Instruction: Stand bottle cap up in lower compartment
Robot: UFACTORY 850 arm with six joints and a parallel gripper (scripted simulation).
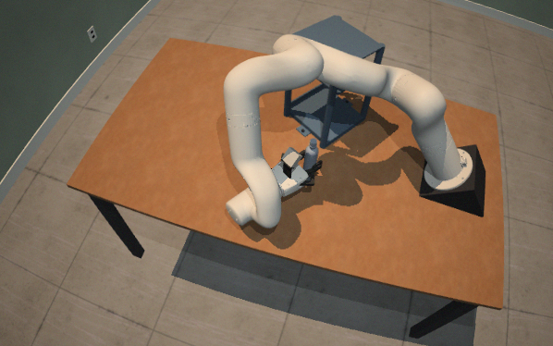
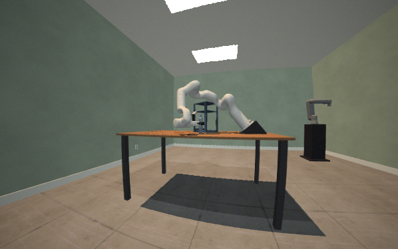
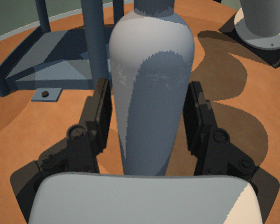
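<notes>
Now: hand 300 mm to the left of the dark blue shelving unit, 80 mm below it and 10 mm short of it.
</notes>
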